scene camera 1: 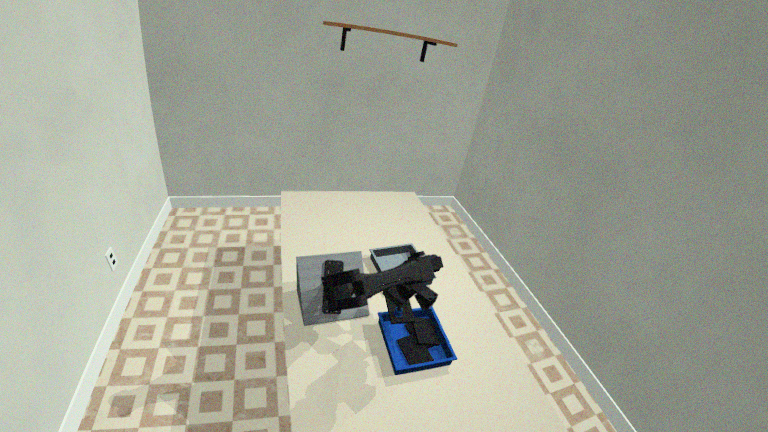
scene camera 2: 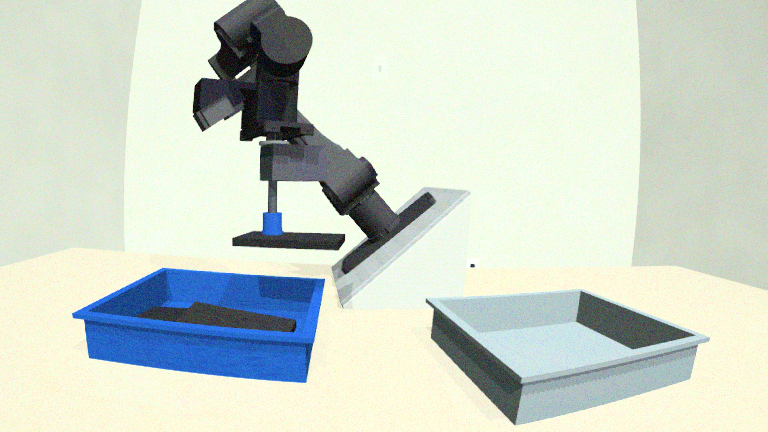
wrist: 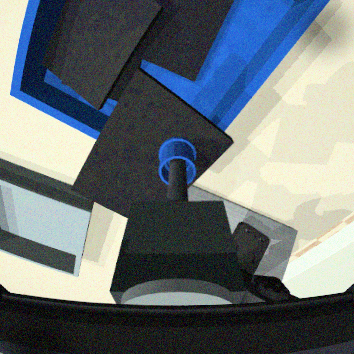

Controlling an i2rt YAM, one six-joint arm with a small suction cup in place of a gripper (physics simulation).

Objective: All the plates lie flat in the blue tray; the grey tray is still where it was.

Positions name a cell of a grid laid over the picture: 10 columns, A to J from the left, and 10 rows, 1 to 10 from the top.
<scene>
A blue tray shows in scene camera 1 (F9), in scene camera 2 (B8) and in the wrist view (G2).
</scene>
